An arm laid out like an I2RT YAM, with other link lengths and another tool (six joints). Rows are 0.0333 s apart.
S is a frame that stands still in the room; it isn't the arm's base.
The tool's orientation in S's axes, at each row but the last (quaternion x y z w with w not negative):
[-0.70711, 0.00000, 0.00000, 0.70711]
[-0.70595, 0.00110, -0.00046, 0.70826]
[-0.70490, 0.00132, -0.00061, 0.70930]
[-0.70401, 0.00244, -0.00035, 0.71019]
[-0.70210, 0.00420, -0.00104, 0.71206]
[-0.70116, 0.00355, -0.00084, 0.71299]
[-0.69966, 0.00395, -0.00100, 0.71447]
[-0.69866, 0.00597, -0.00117, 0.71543]
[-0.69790, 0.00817, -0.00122, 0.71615]
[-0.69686, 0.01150, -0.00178, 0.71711]
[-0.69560, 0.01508, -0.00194, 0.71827]
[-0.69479, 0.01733, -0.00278, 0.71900]
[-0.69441, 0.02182, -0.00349, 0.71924]
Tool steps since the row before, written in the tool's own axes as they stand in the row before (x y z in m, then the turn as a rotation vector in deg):
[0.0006, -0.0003, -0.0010, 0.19, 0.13, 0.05]
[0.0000, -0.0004, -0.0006, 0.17, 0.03, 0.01]
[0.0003, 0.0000, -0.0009, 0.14, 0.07, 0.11]
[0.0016, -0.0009, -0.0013, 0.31, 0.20, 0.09]
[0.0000, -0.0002, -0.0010, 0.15, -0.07, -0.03]
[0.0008, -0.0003, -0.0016, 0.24, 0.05, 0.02]
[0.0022, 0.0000, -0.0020, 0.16, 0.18, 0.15]
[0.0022, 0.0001, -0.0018, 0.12, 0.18, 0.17]
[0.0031, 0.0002, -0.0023, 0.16, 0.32, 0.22]
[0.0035, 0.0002, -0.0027, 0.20, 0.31, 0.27]
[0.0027, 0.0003, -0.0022, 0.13, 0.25, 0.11]
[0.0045, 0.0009, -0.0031, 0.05, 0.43, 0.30]
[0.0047, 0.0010, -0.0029, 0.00, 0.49, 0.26]
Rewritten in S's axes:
[0.0006, -0.0010, 0.0003, 0.19, 0.05, -0.13]
[0.0000, -0.0006, 0.0004, 0.17, 0.01, -0.03]
[0.0003, -0.0009, 0.0000, 0.14, 0.11, -0.07]
[0.0016, -0.0013, 0.0009, 0.31, 0.09, -0.20]
[0.0000, -0.0010, 0.0002, 0.15, -0.03, 0.07]
[0.0008, -0.0016, 0.0003, 0.24, 0.02, -0.05]
[0.0022, -0.0020, -0.0001, 0.16, 0.15, -0.18]
[0.0022, -0.0018, -0.0002, 0.12, 0.17, -0.18]
[0.0031, -0.0023, -0.0003, 0.16, 0.23, -0.32]
[0.0034, -0.0028, -0.0003, 0.20, 0.28, -0.30]
[0.0026, -0.0023, -0.0004, 0.13, 0.11, -0.25]
[0.0044, -0.0032, -0.0011, 0.05, 0.31, -0.42]
[0.0046, -0.0030, -0.0012, 0.00, 0.28, -0.48]

